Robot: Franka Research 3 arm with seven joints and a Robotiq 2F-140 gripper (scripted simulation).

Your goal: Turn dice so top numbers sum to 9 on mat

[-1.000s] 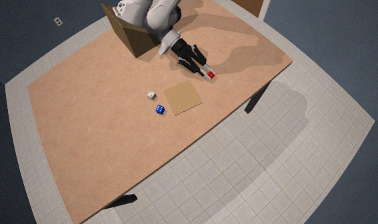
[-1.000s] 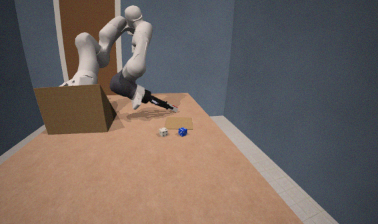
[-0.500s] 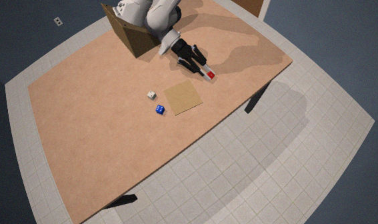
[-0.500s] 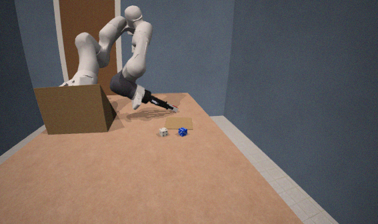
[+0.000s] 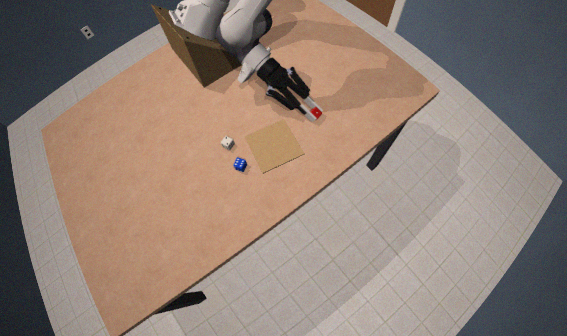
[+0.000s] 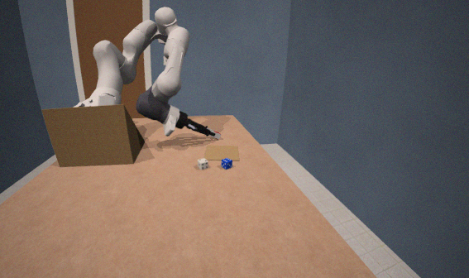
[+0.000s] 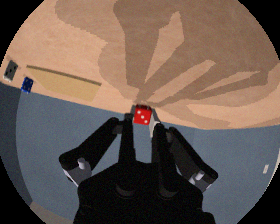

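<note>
The red die is 20 mm ahead of my hand, 10 mm to the left of it and 10 mm below it. The rest, counted from my hand: white die (270 mm to the right, 70 mm behind, 20 mm below); blue die (280 mm to the right, 20 mm below, 20 mm ahead); tan mat (160 mm to the right, 30 mm below, 20 mm ahead).
</note>
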